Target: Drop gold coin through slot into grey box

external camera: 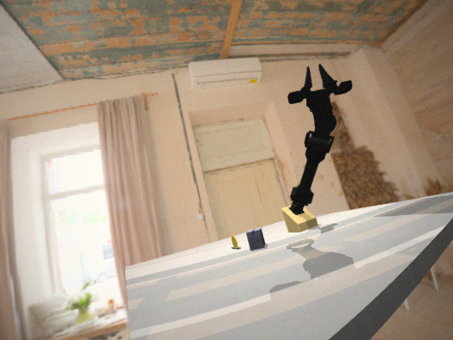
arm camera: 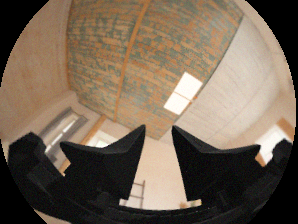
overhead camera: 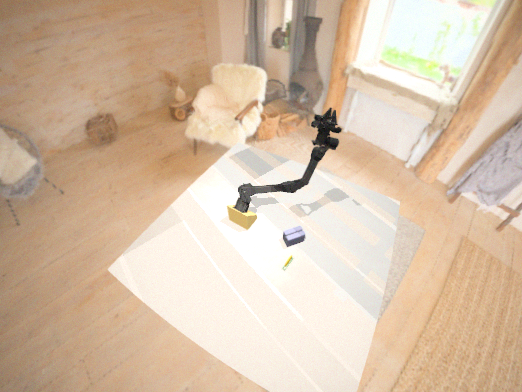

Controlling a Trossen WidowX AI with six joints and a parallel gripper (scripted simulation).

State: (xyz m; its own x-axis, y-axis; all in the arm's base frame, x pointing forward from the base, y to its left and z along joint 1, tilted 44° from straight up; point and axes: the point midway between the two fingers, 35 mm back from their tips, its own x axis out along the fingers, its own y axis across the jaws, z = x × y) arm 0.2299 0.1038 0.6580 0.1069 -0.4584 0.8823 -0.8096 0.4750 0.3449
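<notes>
Right now the gold coin is 13 cm ahead of my gripper tip, 63 cm to the right of it and 51 cm below it.
</notes>
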